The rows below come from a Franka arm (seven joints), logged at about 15 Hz.
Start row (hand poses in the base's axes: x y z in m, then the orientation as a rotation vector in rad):
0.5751 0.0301 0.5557 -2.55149 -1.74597 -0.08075
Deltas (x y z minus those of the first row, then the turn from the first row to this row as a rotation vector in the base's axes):
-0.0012 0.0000 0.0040 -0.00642 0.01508 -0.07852
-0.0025 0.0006 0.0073 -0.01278 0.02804 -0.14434
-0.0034 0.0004 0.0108 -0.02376 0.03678 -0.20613
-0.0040 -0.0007 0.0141 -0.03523 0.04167 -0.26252
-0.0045 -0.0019 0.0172 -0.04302 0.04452 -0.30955
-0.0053 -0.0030 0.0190 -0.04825 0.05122 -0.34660
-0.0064 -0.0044 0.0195 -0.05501 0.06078 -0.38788
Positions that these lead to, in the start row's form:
0.5739 0.0301 0.5597 -2.61790 -1.64353 -0.05879
0.5726 0.0307 0.5630 -2.67090 -1.55603 -0.03908
0.5717 0.0305 0.5665 -2.72313 -1.47543 -0.02057
0.5711 0.0294 0.5698 -2.77113 -1.40183 -0.00627
0.5706 0.0282 0.5729 -2.80890 -1.33897 0.00258
0.5698 0.0271 0.5747 -2.83477 -1.28714 0.01448
0.5687 0.0257 0.5752 -2.86206 -1.22853 0.03123

